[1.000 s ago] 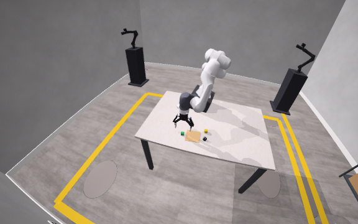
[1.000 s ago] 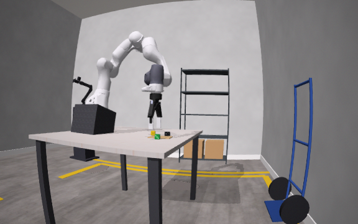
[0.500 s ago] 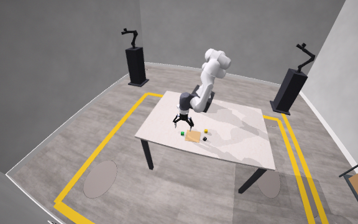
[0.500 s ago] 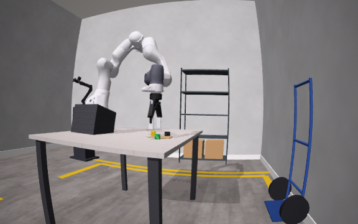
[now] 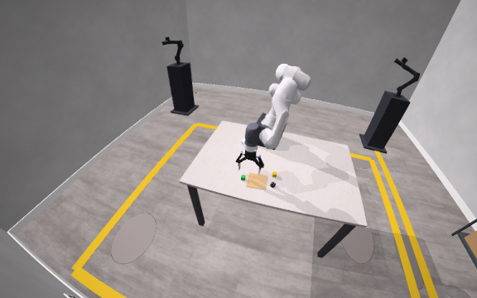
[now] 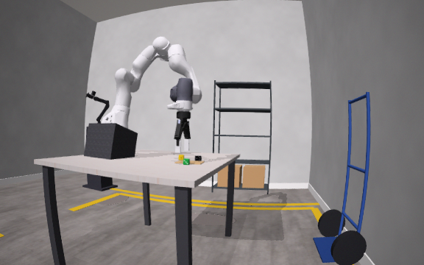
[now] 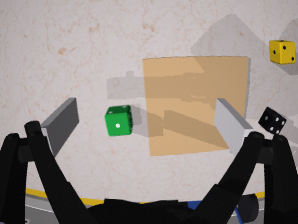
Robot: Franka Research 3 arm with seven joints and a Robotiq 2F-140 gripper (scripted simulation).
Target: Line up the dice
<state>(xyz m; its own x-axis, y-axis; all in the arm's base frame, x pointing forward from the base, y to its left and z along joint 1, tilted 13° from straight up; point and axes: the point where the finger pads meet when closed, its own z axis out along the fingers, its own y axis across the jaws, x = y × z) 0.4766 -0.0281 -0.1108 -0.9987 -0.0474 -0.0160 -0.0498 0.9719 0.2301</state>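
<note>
Right now my hand is 180 mm to the right of the yellow die, 80 mm past it and 60 mm above it. From my hand the other things lie so: black die 190 mm to the left, 60 mm below, 30 mm ahead; green die 60 mm below, 40 mm ahead, 30 mm to the right; tan mat 70 mm to the left, 70 mm below, 20 mm ahead.
</note>
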